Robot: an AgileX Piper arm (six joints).
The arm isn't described. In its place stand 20 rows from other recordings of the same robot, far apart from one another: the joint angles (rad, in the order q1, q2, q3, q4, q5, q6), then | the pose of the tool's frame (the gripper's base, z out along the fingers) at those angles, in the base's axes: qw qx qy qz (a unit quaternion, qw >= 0); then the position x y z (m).
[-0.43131, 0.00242, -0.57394, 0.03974, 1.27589, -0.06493] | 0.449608, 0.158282, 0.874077, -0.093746, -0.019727, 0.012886, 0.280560
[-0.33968, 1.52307, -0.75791, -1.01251, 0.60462, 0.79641] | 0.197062, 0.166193, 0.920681, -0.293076, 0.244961, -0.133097, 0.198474
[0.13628, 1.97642, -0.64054, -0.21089, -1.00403, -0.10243] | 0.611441, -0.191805, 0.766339, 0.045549, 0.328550, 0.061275, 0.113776
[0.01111, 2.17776, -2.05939, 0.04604, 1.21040, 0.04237] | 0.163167, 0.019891, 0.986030, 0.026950, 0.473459, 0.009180, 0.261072
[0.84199, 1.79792, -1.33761, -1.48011, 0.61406, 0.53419] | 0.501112, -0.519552, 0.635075, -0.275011, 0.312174, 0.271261, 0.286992
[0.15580, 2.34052, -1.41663, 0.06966, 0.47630, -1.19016] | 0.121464, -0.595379, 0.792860, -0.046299, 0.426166, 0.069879, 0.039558
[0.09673, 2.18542, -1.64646, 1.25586, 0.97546, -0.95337] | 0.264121, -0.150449, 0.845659, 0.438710, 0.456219, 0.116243, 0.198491
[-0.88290, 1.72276, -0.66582, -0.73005, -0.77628, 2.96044] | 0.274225, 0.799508, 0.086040, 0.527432, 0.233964, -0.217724, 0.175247
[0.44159, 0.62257, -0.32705, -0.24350, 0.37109, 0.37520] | 0.470060, -0.107547, 0.870037, 0.102535, 0.111278, 0.043804, 0.239825
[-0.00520, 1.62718, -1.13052, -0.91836, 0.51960, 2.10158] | 0.427222, 0.593069, 0.677733, 0.080182, 0.354591, -0.037748, 0.266506
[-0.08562, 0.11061, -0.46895, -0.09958, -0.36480, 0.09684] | 0.927621, 0.000166, 0.372203, -0.031381, 0.003439, 0.002944, 0.386238
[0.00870, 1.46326, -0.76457, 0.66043, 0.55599, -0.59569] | 0.245836, -0.050956, 0.954909, 0.158484, 0.267263, 0.031790, 0.206535
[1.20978, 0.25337, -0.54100, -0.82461, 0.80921, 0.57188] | 0.615792, -0.315273, 0.709138, 0.136112, 0.058097, 0.016963, 0.324820
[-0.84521, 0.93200, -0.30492, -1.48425, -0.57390, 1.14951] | 0.547034, 0.073152, 0.830879, -0.071009, 0.140843, -0.084612, 0.227085
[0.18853, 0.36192, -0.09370, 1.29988, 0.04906, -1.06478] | 0.617057, 0.002849, 0.772239, 0.151260, 0.086977, 0.020972, 0.218050
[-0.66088, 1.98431, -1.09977, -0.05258, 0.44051, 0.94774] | 0.166092, 0.695172, 0.699336, 0.008838, 0.290472, -0.228430, 0.116065
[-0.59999, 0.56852, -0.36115, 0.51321, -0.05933, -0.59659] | 0.639314, 0.196022, 0.704107, -0.238927, 0.101784, -0.072843, 0.293127
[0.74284, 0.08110, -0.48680, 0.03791, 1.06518, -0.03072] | 0.442058, -0.330994, 0.812982, 0.184628, 0.004314, 0.008058, 0.273155
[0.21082, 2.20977, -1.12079, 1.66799, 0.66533, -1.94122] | 0.305304, -0.303861, 0.850238, 0.302578, 0.375734, 0.137584, 0.069890
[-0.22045, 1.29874, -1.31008, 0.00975, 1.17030, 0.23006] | 0.246910, 0.217150, 0.944376, 0.006006, 0.246307, -0.054358, 0.372041
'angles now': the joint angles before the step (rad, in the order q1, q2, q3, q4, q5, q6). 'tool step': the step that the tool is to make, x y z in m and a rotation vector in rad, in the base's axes. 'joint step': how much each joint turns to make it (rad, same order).
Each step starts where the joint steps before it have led.
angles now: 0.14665 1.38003 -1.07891 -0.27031 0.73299 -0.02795
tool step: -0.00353 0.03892 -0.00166 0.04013 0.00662 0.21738
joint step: 0.10276 0.00609 -0.00068 0.14932 -0.03024 -0.17807
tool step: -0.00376 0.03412 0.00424 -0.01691 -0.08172 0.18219
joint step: 0.11019 0.00149 -0.00045 0.01211 -0.08045 -0.08550
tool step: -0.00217 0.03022 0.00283 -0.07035 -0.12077 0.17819
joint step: 0.10314 0.01399 -0.00044 -0.07480 -0.10196 -0.06175
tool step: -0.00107 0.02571 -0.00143 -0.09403 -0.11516 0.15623
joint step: 0.08423 0.02732 -0.00019 -0.12209 -0.08858 -0.03304
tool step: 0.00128 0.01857 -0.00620 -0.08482 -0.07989 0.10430
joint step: 0.05485 0.03660 0.00001 -0.13837 -0.05936 0.01579
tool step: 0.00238 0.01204 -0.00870 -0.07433 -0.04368 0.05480
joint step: 0.03481 0.03708 -0.00041 -0.14338 -0.02151 0.05937
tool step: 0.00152 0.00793 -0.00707 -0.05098 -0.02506 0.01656
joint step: 0.02676 0.02834 -0.00081 -0.13797 0.00429 0.09488
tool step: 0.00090 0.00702 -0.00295 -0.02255 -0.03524 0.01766
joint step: 0.02096 0.01847 -0.00092 -0.12958 -0.00945 0.09991
